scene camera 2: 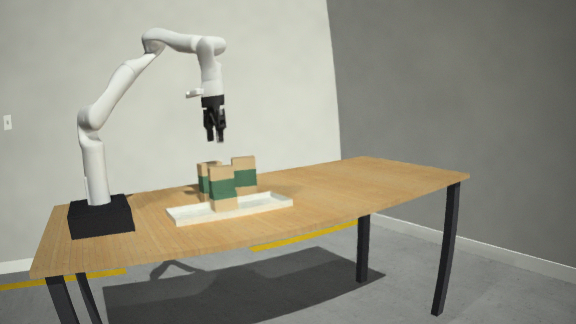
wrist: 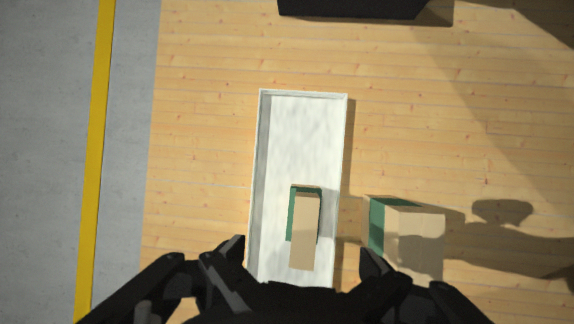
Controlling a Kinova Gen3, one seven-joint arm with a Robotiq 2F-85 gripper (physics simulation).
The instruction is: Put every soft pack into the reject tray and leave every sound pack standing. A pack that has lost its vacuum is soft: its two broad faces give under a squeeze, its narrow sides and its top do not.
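Where they show: gripper, fingertip midpoint: (scene camera 2: 215, 142) (wrist: 300, 253); arm's base, origin of the base link: (scene camera 2: 99, 202).
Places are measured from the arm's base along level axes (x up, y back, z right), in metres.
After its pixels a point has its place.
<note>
A beige pack with a green band (scene camera 2: 222, 189) {x -0.001, y -0.455, z 0.029 m} (wrist: 304, 230) {x 0.070, y -0.453, z 0.015 m} stands upright inside the white reject tray (scene camera 2: 187, 217) {x -0.072, y -0.321, z 0.049 m} (wrist: 302, 94) {x -0.062, y -0.264, z 0.059 m}, towards its end away from the robot's base. Behind the tray, another banded pack (scene camera 2: 203, 183) {x 0.003, y -0.412, z -0.083 m} (wrist: 422, 225) {x 0.067, y -0.419, z -0.108 m} stands on the table, partly hidden by the tray's pack in the scene view. A further banded pack (scene camera 2: 245, 176) {x 0.003, y -0.573, z -0.110 m} stands to its right in the scene view. My gripper (scene camera 2: 215, 140) {x 0.148, y -0.447, z 0.020 m} (wrist: 300, 253) {x 0.148, y -0.447, z 0.020 m} is open and empty, well above the pack in the tray. Whether any pack is soft cannot be seen.
The black base block (scene camera 2: 101, 217) {x -0.015, y -0.018, z 0.150 m} (wrist: 352, 9) {x -0.052, y -0.110, z 0.008 m} carries the arm at the table's left end in the scene view. The wooden table (scene camera 2: 350, 185) {x -0.073, y -0.955, z -0.048 m} (wrist: 210, 145) {x -0.073, y -0.386, z 0.206 m} holds the tray and packs. A yellow floor line (scene camera 2: 305, 236) (wrist: 95, 150) runs beyond the table edge.
</note>
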